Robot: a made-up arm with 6 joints. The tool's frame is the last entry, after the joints.
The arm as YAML. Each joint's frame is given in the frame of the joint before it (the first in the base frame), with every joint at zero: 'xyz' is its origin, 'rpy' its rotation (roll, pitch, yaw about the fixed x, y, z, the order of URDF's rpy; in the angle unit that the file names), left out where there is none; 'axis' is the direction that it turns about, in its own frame. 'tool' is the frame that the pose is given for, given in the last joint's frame.
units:
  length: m
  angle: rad
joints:
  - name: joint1
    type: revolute
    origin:
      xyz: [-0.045, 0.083, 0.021]
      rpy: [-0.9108, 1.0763, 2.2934]
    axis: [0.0, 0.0, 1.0]
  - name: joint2
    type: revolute
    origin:
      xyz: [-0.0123, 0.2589, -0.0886]
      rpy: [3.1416, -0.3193, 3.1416]
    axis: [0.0, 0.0, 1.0]
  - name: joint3
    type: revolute
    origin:
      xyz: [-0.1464, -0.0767, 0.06]
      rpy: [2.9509, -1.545, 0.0]
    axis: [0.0, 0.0, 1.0]
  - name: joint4
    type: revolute
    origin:
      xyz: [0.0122, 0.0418, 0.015]
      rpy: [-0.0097, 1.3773, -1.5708]
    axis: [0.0, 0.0, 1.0]
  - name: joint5
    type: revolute
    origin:
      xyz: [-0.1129, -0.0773, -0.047]
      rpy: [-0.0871, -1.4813, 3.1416]
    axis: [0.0, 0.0, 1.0]
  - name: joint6
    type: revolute
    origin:
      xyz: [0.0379, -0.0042, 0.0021]
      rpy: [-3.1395, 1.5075, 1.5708]
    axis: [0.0, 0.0, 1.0]
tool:
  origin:
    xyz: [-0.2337, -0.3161, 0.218]
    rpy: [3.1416, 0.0, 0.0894]
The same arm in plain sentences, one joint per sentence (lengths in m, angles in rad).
The arm has six revolute joints in a row. What follows holds with every joint at zero, and every direction is one of the base frame's.
The first joint is mounted 0.0450 m along -x and 0.0830 m along +y and 0.0210 m along +z from the base frame's origin and turns about the direction (-0.94946, -0.117695, 0.290988).
The second joint is mounted 0.0880 m along +x and 0.2340 m along -y and 0.1120 m along -z from the first joint and turns about +x.
The third joint is mounted 0.0600 m along +x and 0.1260 m along +y and 0.1070 m along -z from the second joint and turns about the direction (-0.0254, -0.192301, 0.981007).
The fourth joint is mounted 0.0120 m along +x and 0.0380 m along +y and 0.0231 m along +z from the third joint and turns about -y.
The fifth joint is mounted 0.0800 m along -x and 0.0470 m along +y and 0.1110 m along +z from the fourth joint and turns about the direction (-0.063202, -0.089002, -0.994024).
The sixth joint is mounted 0.0040 m along +x and 0.0380 m along -y and 0.0010 m along +z from the fifth joint and turns about the direction (1, 0, 0.0001).
The tool frame, which is the frame that the pose is given for, is mounted 0.2180 m along +x and 0.2939 m along +y and 0.2610 m along -z from the sixth joint; its axes are the base frame's turned by roll -2.2777, pitch -1.5707 and yaw 2.2776 rad (as in URDF: about the fixed x, then y, then z).

